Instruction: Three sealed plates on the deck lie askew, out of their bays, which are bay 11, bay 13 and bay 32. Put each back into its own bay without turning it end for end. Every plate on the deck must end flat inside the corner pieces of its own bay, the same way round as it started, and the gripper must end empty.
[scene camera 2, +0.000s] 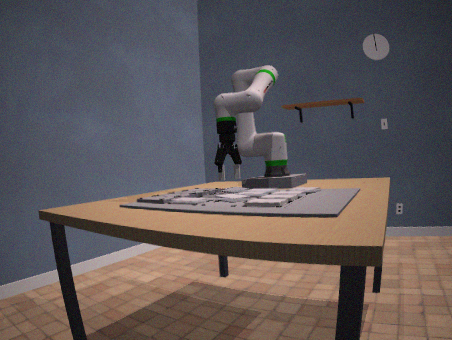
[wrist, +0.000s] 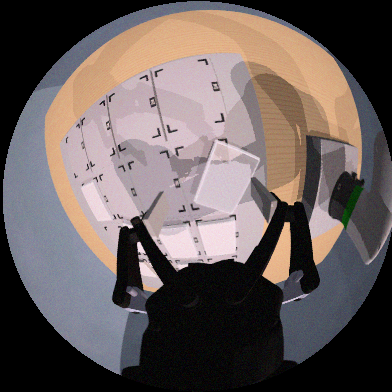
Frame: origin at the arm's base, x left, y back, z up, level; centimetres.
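Seen in the pictures: gripper, fingertip midpoint: (scene camera 2: 230, 179) (wrist: 208, 192); arm's base, link origin: (scene camera 2: 277, 176) (wrist: 340, 194).
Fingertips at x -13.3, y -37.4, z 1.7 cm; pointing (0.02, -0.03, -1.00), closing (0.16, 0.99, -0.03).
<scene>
Offsets run from my fingertips to a thing's top centre. Level surfaces: height alone.
My gripper (scene camera 2: 229, 175) (wrist: 208, 192) is open and empty, pointing down above the deck {dz -6.2 cm} (scene camera 2: 320, 206) (wrist: 248, 131). In the wrist view an askew white plate {dx +1.1, dy +3.0, dz -4.3 cm} (wrist: 227, 177) lies rotated across corner marks, below and just beyond the fingertips, nearer the right finger. A plate {dx +16.2, dy -2.3, dz -4.7 cm} (wrist: 217, 237) and another plate {dx +14.7, dy -12.9, dz -4.7 cm} (wrist: 179, 242) sit inside corner marks nearer the gripper body. A narrow-looking plate {dx -4.5, dy -31.8, dz -4.7 cm} (wrist: 97, 201) lies at the left. More plates are partly hidden behind the left finger and gripper body. In the scene view the plates look like thin pale slabs; bay numbers are unreadable.
The robot's base block (scene camera 2: 275, 181) (wrist: 324, 187) stands on the wooden table {dz -7.2 cm} (scene camera 2: 200, 231) (wrist: 283, 120) beside the deck, on the right finger's side in the wrist view. Empty bays with black corner marks lie beyond the askew plate. A wall shelf (scene camera 2: 325, 104) hangs behind the arm.
</scene>
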